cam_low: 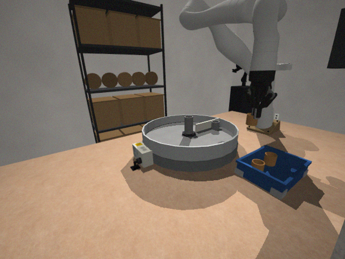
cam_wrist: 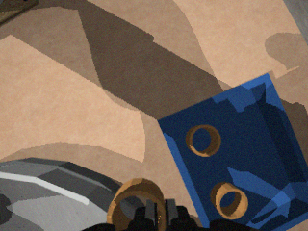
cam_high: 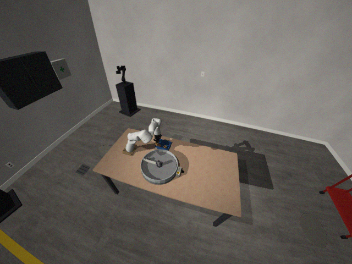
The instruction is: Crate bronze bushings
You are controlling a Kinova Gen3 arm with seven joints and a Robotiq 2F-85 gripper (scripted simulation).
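My gripper is now 10 mm short of the blue crate, 100 mm to the right of it and 160 mm above it. Round my hand: grey turning table: 160 mm ahead, 210 mm to the right, 130 mm below.
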